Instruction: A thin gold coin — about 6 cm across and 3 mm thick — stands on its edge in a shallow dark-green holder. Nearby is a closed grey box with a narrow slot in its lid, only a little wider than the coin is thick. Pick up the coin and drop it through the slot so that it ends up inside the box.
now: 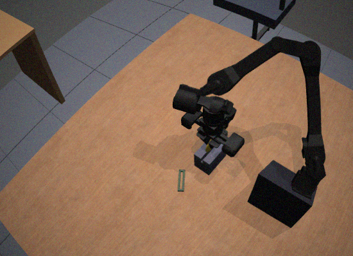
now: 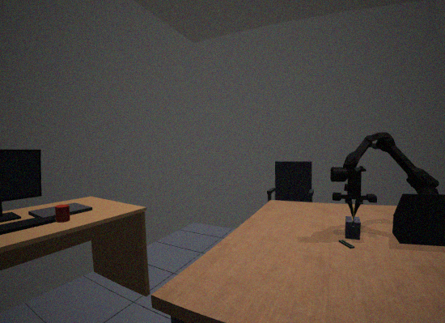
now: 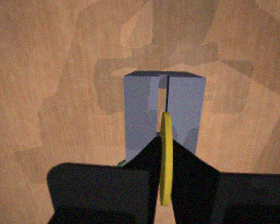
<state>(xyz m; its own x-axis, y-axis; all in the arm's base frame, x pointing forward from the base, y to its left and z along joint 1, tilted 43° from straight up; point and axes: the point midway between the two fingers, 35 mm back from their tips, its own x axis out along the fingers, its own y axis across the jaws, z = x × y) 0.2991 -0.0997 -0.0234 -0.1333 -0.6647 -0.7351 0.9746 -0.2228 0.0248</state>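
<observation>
Right now the gold coin is right at my gripper tip.
</observation>
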